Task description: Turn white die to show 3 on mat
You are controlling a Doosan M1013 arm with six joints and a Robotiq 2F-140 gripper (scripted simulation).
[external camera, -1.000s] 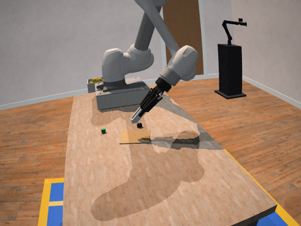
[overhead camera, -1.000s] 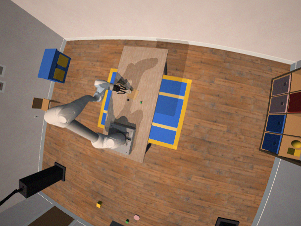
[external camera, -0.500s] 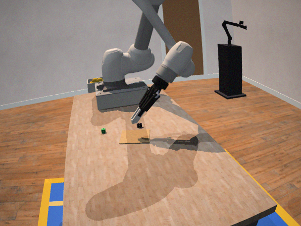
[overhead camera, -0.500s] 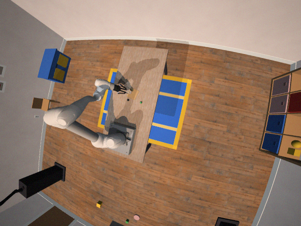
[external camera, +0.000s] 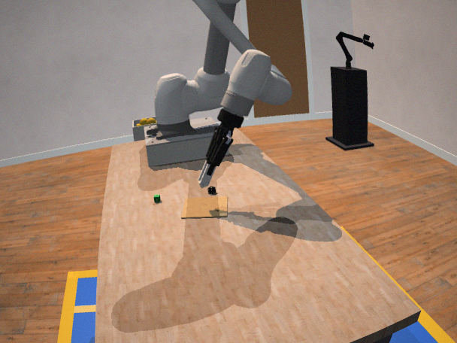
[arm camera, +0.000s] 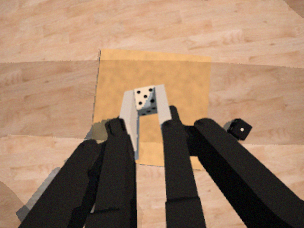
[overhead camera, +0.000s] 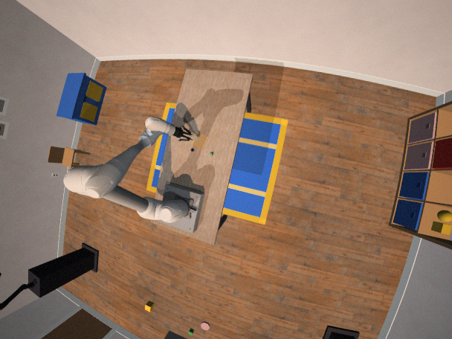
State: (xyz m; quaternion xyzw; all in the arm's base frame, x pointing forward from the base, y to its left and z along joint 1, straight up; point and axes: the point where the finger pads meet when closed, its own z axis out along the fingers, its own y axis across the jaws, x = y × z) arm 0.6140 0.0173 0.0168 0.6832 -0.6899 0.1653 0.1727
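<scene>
The white die is 20 mm to the right of my hand and 30 mm below it. From my hand the other things lie so: black die (100 mm behind, 30 mm to the left, 100 mm below); then tan mat (20 mm to the right, 110 mm below); then green die (110 mm behind, 160 mm to the right, 100 mm below).
</scene>
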